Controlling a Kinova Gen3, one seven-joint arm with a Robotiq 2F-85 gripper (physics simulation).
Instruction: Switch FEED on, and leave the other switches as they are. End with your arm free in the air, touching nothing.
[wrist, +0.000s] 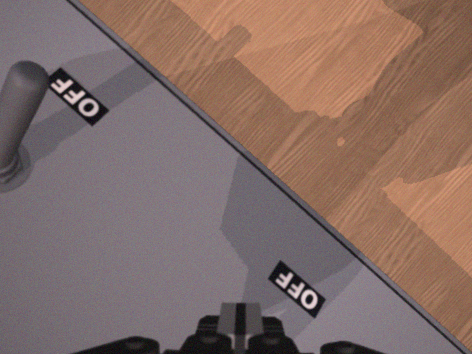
Labels:
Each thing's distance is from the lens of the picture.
my gripper (240, 329): 0.17 m
grey switch panel (136, 214): 0.18 m

